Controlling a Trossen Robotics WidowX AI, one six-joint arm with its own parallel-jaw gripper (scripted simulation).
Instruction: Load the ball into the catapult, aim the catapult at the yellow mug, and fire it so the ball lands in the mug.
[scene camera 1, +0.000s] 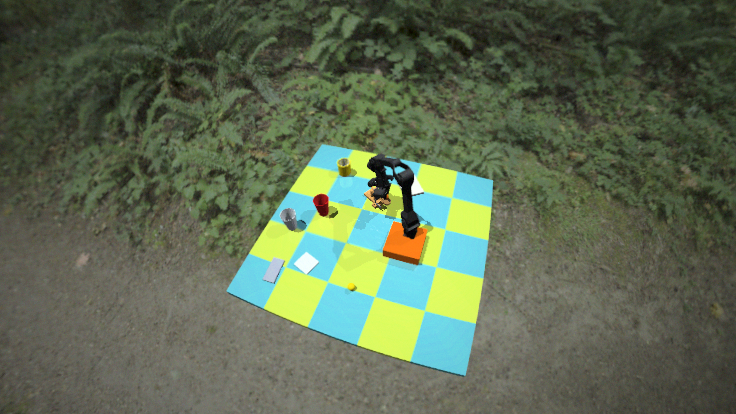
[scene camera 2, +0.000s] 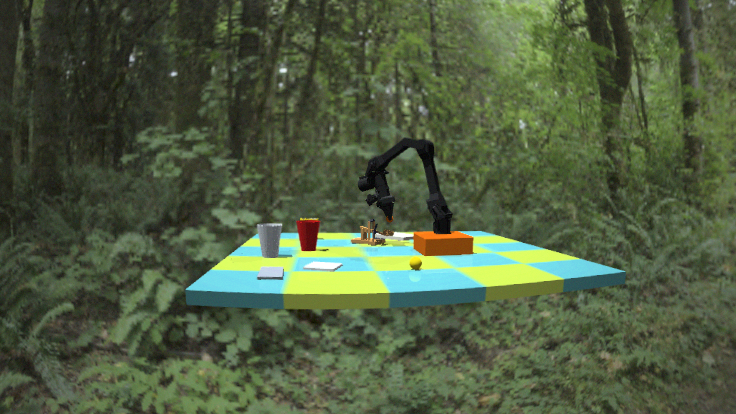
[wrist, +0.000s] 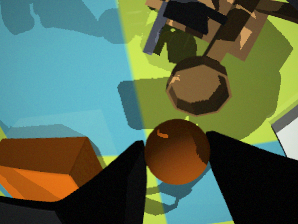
Scene:
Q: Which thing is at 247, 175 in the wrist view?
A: My gripper.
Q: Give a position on an orange ball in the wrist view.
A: At 177, 151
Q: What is my gripper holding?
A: An orange ball.

